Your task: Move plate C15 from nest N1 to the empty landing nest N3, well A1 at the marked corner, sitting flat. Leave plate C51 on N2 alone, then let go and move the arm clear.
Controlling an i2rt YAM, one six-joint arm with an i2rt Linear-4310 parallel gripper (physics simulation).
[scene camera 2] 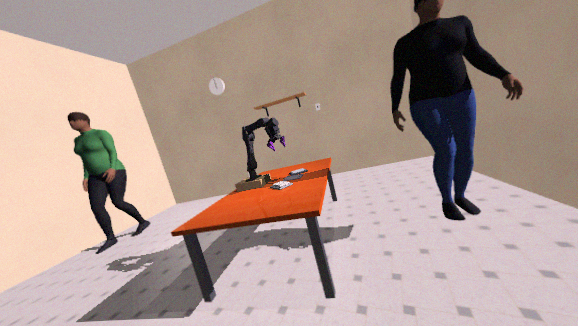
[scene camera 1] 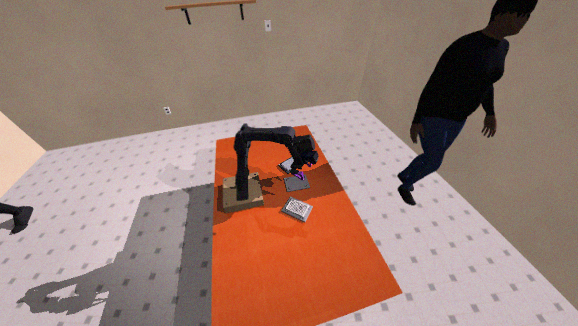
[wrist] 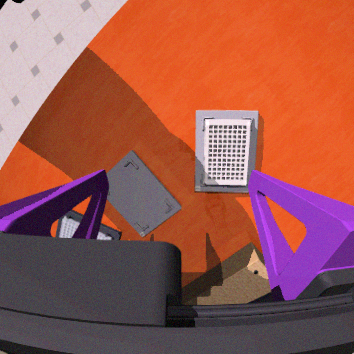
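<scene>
A white plate [scene camera 1: 298,207] [scene camera 2: 281,185] [wrist: 226,152] with a grid of wells sits flat in a grey nest [wrist: 199,135] at the near end of the row. The middle nest [scene camera 1: 296,185] [scene camera 2: 293,177] [wrist: 142,195] is empty, with corner brackets, and lies in shadow. A second plate [scene camera 1: 286,164] [scene camera 2: 298,171] [wrist: 69,228] sits in the far nest, partly hidden by the arm and, in the wrist view, by a finger. No labels are legible, so I cannot tell C15 from C51. My gripper [scene camera 1: 304,170] [scene camera 2: 279,148] [wrist: 178,177] is open and empty, high above the nests.
The arm's base block [scene camera 1: 245,200] [scene camera 2: 250,184] [wrist: 225,290] stands beside the row of nests on the orange table [scene camera 1: 280,275] [scene camera 2: 260,210] [wrist: 290,60]. A person in black [scene camera 1: 460,80] [scene camera 2: 437,60] and one in green [scene camera 2: 97,152] are near the table.
</scene>
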